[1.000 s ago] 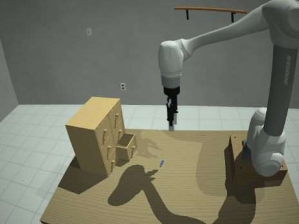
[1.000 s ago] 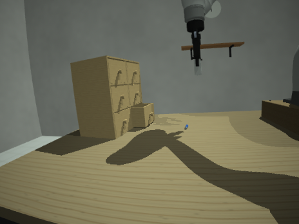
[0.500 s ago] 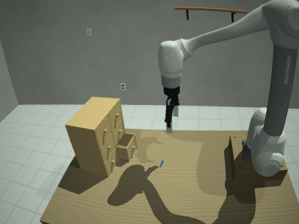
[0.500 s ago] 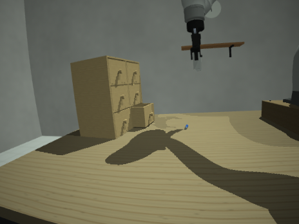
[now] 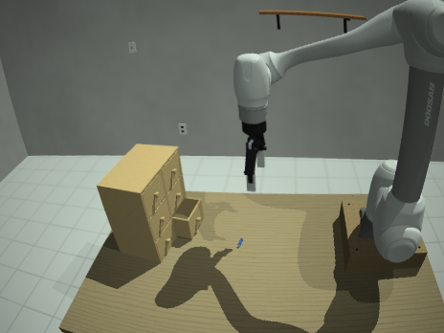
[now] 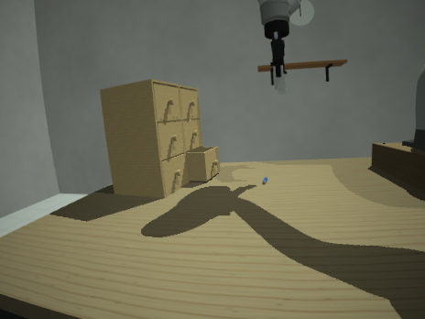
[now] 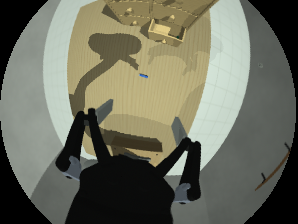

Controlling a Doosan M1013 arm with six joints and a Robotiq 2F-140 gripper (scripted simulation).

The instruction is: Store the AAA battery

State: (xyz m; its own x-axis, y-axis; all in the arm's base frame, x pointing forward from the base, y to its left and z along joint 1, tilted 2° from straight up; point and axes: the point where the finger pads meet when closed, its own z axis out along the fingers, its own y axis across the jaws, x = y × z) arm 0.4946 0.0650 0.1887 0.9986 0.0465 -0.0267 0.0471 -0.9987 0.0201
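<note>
My hand is 28 cm above the blue AAA battery, 5 cm to the right of it and 5 cm short of it.
</note>
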